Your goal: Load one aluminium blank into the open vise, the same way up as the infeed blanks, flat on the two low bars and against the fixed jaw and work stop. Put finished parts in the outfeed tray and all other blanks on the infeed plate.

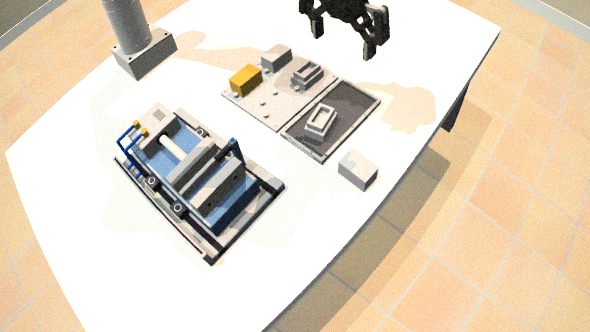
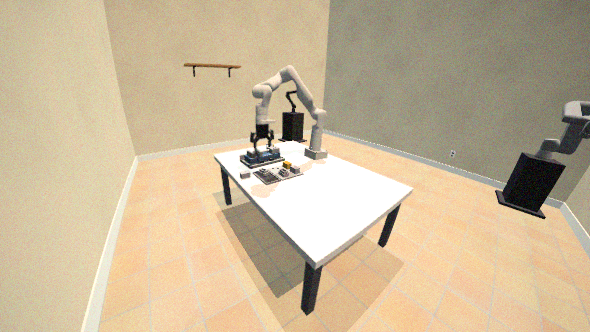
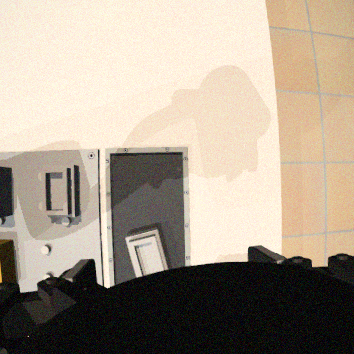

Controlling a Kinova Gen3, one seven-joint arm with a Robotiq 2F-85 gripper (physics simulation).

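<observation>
A plain grey blank and an orange block stand on the infeed plate. A pocketed, stepped grey part also sits there. A similar pocketed part lies askew in the dark outfeed tray. Another plain grey block stands on the table beyond the tray. The blue vise is open, with no blank seen between its jaws. My gripper is open and empty, high above the table.
The work stop's dark rod and blue post rise beside the jaws. Blue hoses with orange fittings stand at the vise's other end. The robot base is bolted to the table. The table edge runs close to the loose block.
</observation>
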